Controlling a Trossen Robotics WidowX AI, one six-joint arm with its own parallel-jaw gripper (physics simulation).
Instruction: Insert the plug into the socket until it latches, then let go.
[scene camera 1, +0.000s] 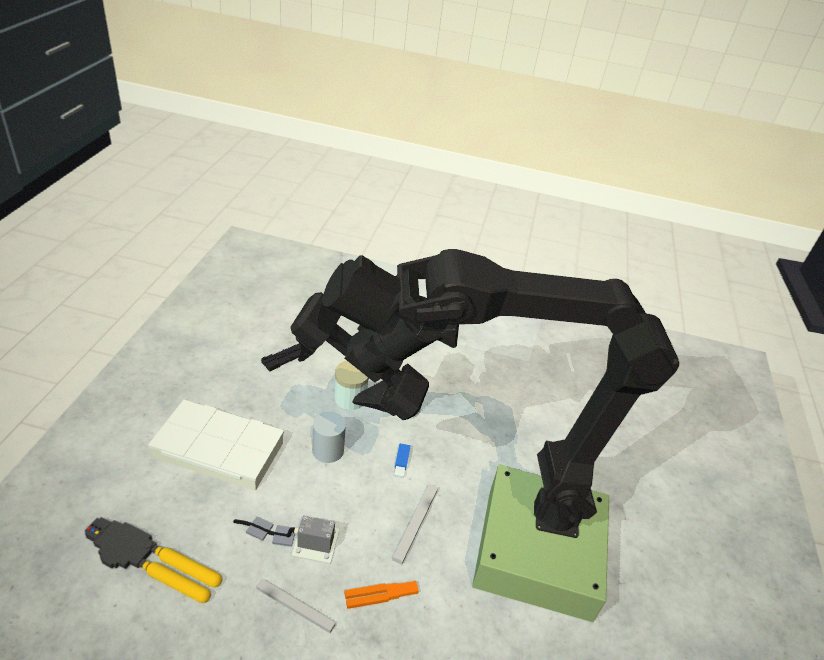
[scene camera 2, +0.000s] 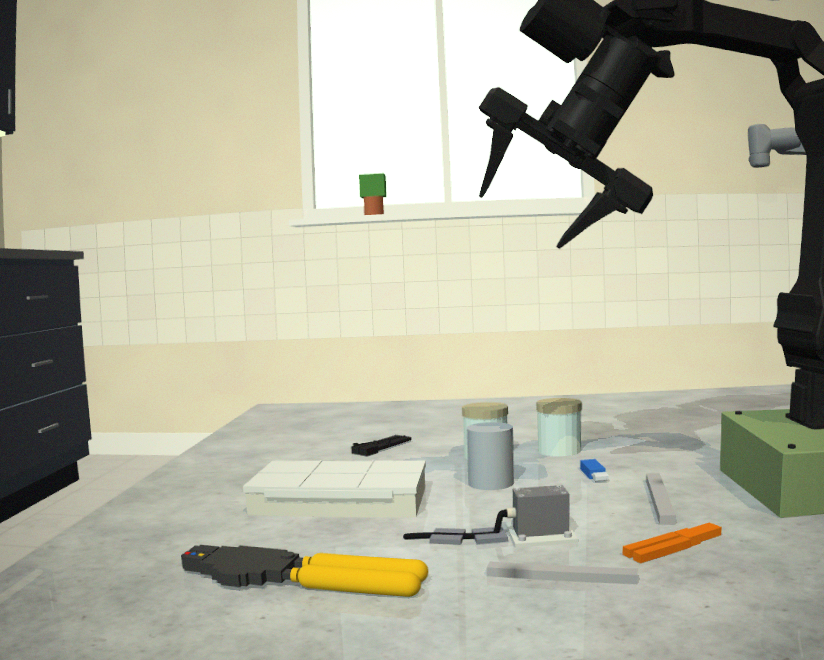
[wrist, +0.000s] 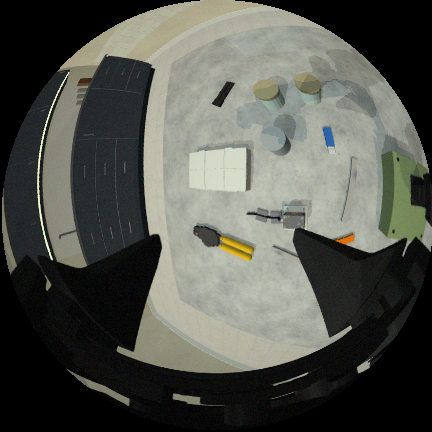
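Pixels of known places: gripper, between the fingertips: (scene camera 1: 327, 379) (scene camera 2: 519, 222) (wrist: 228, 238); arm's base, origin of its link: (scene camera 1: 556, 515) (scene camera 2: 821, 421).
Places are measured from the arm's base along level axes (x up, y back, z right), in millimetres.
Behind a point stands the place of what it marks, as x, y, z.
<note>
A dark grey box (scene camera 1: 316, 533) @[-26, -355, -96] (scene camera 2: 541, 511) @[-42, -359, -100] (wrist: 294, 220) @[-26, -354, -82] sits on a small white base plate (scene camera 2: 550, 539) @[-66, -353, -111]. A short cream connector piece (scene camera 2: 510, 512) @[-44, -388, -90] meets its left side, with a black cable (scene camera 2: 416, 536) @[-67, -478, -81] (scene camera 1: 242, 522) @[-65, -476, -79] running left through two flat grey pieces (scene camera 2: 447, 536) @[-65, -448, -89] (wrist: 261, 214) @[-65, -446, -80]. Which part is the plug and which the socket, and whether they are latched, I cannot tell. My gripper (scene camera 1: 328, 379) @[232, -362, -32] (scene camera 2: 519, 221) @[232, -362, -32] (wrist: 228, 238) @[232, -362, -32] is open and empty, high above the table, behind the box, with its fingers spread wide.
A grey cylinder (scene camera 1: 328, 437) @[-3, -378, 67] (scene camera 2: 490, 456) @[-29, -387, 67] and two lidded jars (scene camera 2: 558, 427) @[-30, -277, 200] (wrist: 266, 91) @[0, -372, 214] stand behind the box. A white case (scene camera 1: 216, 443) @[-37, -560, 37], yellow-handled tool (scene camera 1: 180, 578) @[-51, -524, -193], blue stick (scene camera 1: 403, 457) @[-59, -252, 101], orange clip (scene camera 1: 381, 594) @[-61, -243, -150], two grey bars (scene camera 1: 415, 523) @[-60, -212, -23] (scene camera 1: 295, 605) @[-62, -358, -192] and black piece (scene camera 2: 380, 444) @[-62, -521, 290] lie around.
</note>
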